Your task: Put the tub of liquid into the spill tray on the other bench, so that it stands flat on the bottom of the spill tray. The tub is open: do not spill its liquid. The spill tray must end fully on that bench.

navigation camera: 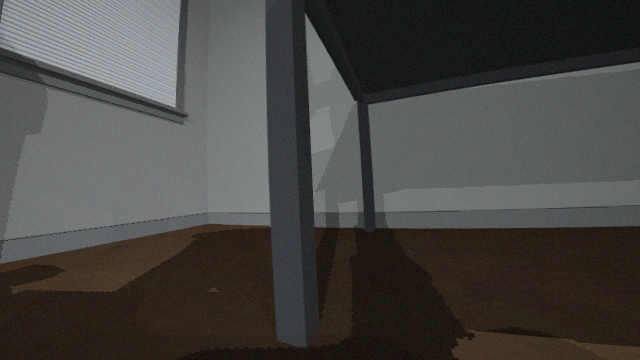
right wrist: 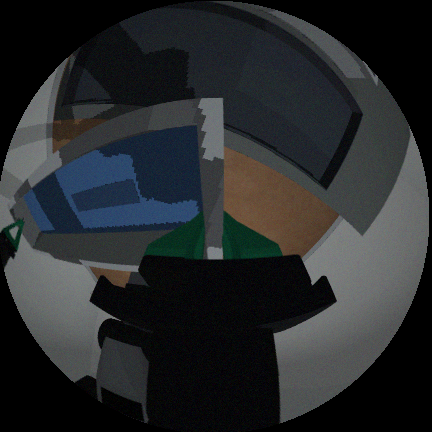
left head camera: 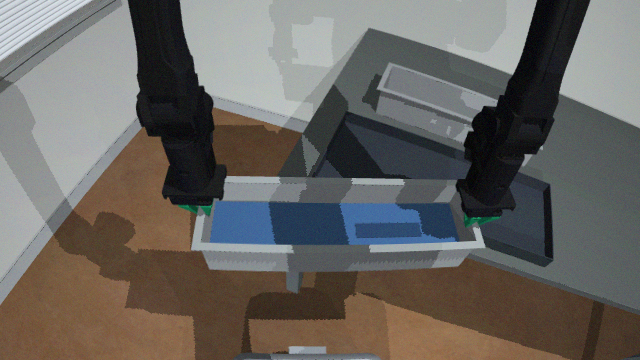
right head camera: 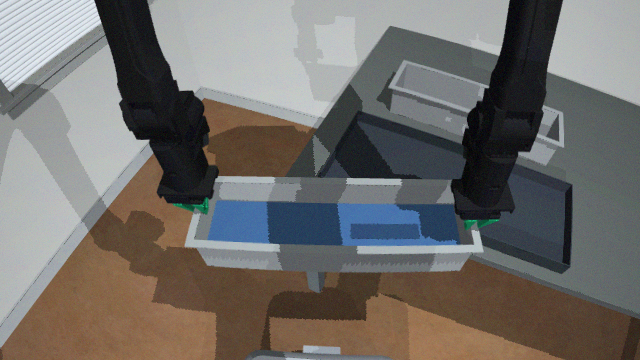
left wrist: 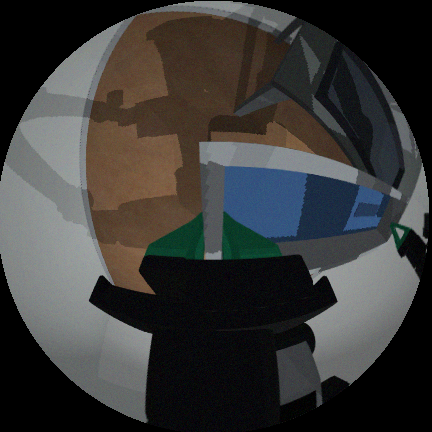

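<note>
The tub of liquid (left head camera: 320, 257) (right head camera: 330, 259) (left wrist: 270, 154) (right wrist: 212, 150) is a long grey-white open tub with blue liquid, held level in the air. My left gripper (left head camera: 204, 209) (right head camera: 200, 206) (left wrist: 212, 216) is shut on its left end wall. My right gripper (left head camera: 474, 220) (right head camera: 472, 223) (right wrist: 212, 216) is shut on its right end wall. The dark spill tray (left head camera: 520, 215) (right head camera: 535, 215) (left wrist: 370, 110) (right wrist: 280, 100) lies on the grey bench (left head camera: 595, 240) (right head camera: 605, 250) (right wrist: 370, 200), behind and to the right of the tub, turned at an angle. The tub hides its near left part.
A second grey-white bin (left head camera: 415, 107) (right head camera: 425, 110) stands on the bench behind the spill tray, partly hidden by my right arm. A bench leg (navigation camera: 290, 175) stands close in the navigation view, with a farther leg (navigation camera: 366, 170) behind. Walls meet beyond, with a window blind (navigation camera: 95, 45) at left.
</note>
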